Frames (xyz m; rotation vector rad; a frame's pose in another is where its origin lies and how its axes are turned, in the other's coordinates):
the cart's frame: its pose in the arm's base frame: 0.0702 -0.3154 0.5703 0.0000 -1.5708 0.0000
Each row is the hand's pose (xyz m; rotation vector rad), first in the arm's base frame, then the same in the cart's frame.
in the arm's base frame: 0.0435 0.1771 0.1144 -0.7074 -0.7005 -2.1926
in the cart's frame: -0.4559 0.4925 0.0267 -1.9694 0.1525 -1.0086
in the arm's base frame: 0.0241 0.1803 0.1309 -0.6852 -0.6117 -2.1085
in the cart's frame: -0.4394 0.4957 0.0461 -1.9293 0.2885 -0.9829
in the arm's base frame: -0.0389 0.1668 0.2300 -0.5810 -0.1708 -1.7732
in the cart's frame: -0.3403 0.4822 0.1091 -1.7535 0.8988 -0.8880
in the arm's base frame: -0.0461 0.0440 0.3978 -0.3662 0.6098 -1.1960
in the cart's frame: -0.1725 0.3594 0.1163 -1.3217 1.9258 -0.7021
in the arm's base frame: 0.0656 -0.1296 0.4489 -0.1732 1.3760 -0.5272
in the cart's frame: -0.1214 0.1858 0.0046 -0.6753 2.8875 -0.3413
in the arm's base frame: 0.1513 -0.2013 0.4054 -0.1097 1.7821 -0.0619
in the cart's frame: -0.1649 0.1141 -0.0811 0.1559 -2.9241 -0.0434
